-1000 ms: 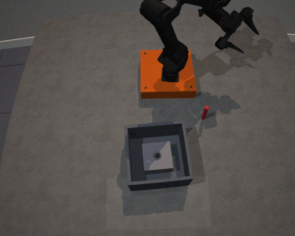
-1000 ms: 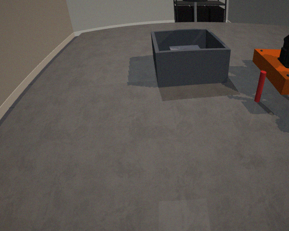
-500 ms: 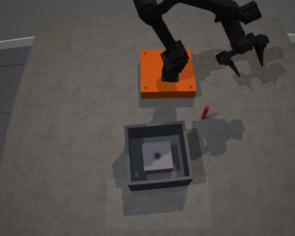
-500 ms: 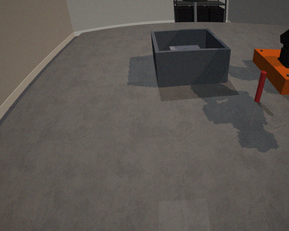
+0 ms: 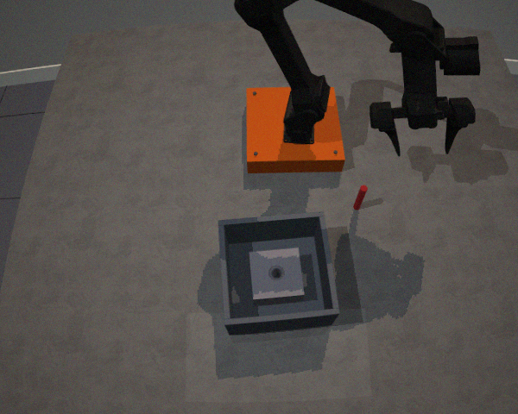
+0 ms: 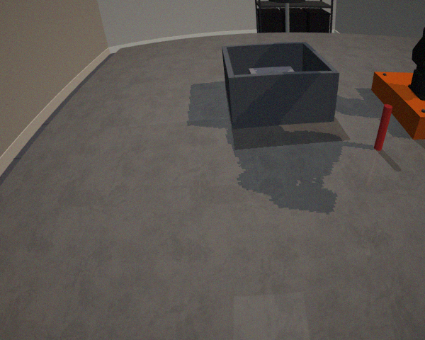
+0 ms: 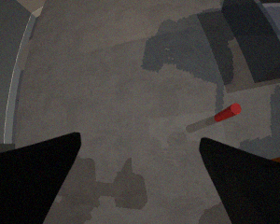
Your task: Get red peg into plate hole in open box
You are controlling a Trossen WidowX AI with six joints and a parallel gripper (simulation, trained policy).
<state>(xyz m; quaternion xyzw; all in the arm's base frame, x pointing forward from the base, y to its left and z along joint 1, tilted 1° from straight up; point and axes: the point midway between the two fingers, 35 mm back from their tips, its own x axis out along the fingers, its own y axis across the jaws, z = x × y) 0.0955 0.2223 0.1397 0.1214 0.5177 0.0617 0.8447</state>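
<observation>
Now: gripper tip 120 mm above the red peg, 100 mm to the left of it and 40 mm short of it. Round my gripper tip: light plate: 260 mm to the right, 210 mm ahead, 110 mm below; then dark grey box: 260 mm to the right, 210 mm ahead, 130 mm below.
</observation>
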